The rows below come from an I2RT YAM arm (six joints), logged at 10 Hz.
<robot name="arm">
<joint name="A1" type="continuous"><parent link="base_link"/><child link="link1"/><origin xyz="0 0 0.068" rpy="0 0 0"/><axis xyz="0 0 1"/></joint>
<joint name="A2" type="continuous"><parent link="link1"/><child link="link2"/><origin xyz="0.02 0.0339 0.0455" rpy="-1.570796 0 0"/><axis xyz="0 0 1"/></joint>
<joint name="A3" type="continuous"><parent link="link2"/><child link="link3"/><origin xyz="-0.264 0 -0.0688" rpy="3.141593 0 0"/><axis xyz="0 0 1"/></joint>
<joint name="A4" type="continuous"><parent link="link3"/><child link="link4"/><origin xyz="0.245 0.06 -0.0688" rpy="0 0 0"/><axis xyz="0 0 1"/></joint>
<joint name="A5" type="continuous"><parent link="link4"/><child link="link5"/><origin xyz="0.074 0.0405 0.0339" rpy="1.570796 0 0"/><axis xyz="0 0 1"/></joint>
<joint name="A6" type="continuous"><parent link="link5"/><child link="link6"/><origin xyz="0.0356 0 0.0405" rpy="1.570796 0 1.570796"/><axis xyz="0 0 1"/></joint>
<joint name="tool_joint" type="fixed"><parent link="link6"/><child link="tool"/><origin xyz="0 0 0" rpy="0 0 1.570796"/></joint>
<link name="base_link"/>
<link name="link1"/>
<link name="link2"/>
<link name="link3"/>
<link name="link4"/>
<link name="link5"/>
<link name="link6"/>
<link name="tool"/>
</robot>
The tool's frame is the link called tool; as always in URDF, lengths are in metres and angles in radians. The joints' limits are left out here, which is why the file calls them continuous.
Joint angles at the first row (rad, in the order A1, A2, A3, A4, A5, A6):
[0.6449 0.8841 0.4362 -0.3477 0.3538 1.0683]
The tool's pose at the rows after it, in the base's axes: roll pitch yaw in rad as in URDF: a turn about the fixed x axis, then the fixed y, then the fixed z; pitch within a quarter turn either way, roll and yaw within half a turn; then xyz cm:
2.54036 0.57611 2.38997 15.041 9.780 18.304
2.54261 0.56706 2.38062 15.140 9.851 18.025
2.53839 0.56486 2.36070 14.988 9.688 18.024
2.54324 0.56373 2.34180 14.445 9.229 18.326
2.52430 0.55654 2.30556 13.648 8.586 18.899
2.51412 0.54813 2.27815 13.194 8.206 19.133
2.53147 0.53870 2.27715 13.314 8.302 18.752
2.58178 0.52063 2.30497 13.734 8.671 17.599
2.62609 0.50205 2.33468 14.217 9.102 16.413
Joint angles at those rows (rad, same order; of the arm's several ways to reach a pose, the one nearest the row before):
[0.6449 0.9295 0.4374 -0.3359 0.3516 1.0752]
[0.6449 0.9439 0.4336 -0.3260 0.3523 1.0897]
[0.6445 0.9325 0.4297 -0.3359 0.3618 1.1053]
[0.6449 0.8909 0.4305 -0.3889 0.3759 1.1232]
[0.6449 0.8219 0.4309 -0.4534 0.3866 1.1507]
[0.6445 0.7853 0.4305 -0.4908 0.3943 1.1748]
[0.6449 0.8067 0.4267 -0.4866 0.3946 1.1893]
[0.6449 0.8730 0.4129 -0.4541 0.3817 1.1973]
[0.6449 0.9478 0.4007 -0.4084 0.3653 1.1995]

